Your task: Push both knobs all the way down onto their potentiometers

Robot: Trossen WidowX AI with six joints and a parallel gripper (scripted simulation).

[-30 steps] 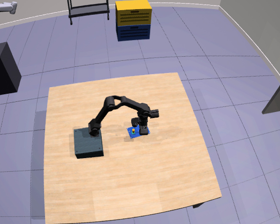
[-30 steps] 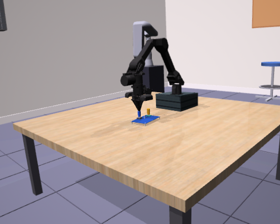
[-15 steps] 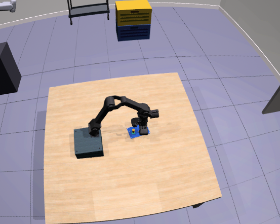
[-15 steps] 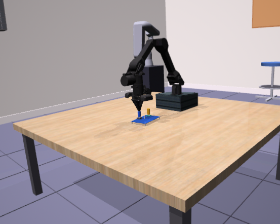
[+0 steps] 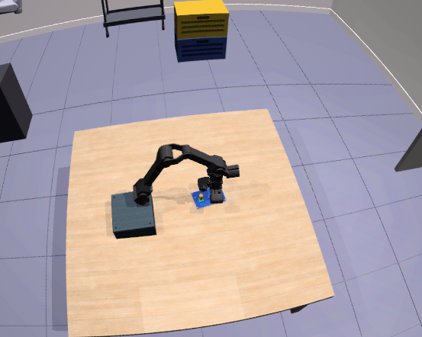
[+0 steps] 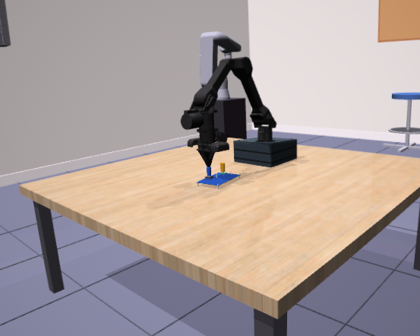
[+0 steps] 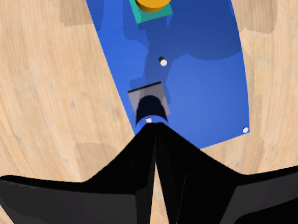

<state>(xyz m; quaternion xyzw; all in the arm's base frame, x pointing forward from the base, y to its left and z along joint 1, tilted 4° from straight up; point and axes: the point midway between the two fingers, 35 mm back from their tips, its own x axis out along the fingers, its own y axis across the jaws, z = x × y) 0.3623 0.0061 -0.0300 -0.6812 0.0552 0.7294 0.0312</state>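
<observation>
Right now my gripper tip is 1 cm above the blue knob. The rest, counted from my gripper tip: orange knob: 7 cm behind, 1 cm to the left, 2 cm below.
</observation>
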